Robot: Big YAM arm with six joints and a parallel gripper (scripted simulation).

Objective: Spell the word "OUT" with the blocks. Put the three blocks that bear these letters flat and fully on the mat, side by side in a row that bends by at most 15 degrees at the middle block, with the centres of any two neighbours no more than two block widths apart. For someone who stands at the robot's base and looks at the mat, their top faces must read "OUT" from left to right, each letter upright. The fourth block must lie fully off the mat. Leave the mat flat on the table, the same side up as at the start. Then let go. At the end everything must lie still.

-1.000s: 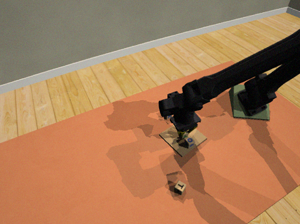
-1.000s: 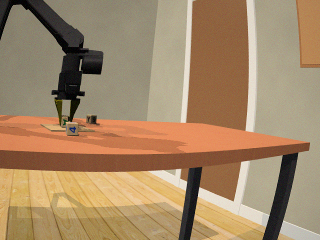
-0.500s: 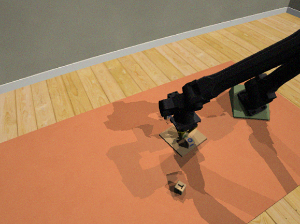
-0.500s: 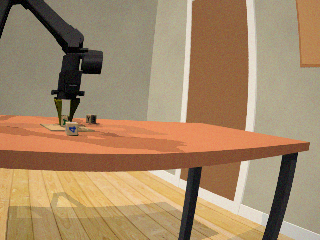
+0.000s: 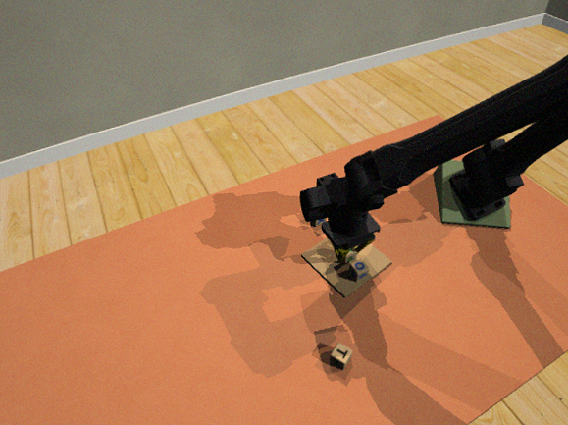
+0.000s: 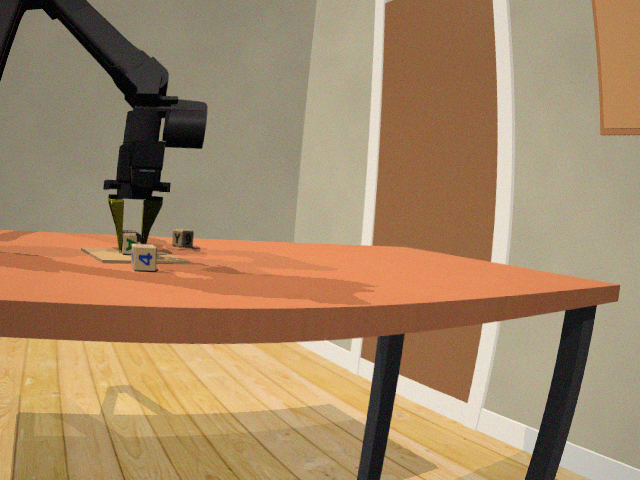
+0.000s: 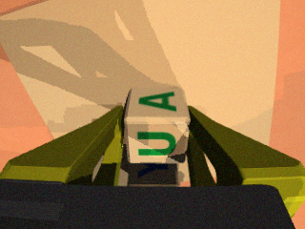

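My hand is 2 cm above the tan mat. Also, from my hand: O block (1 cm behind, 5 cm to the left); then wooden block (2 cm ahead, 13 cm to the right).
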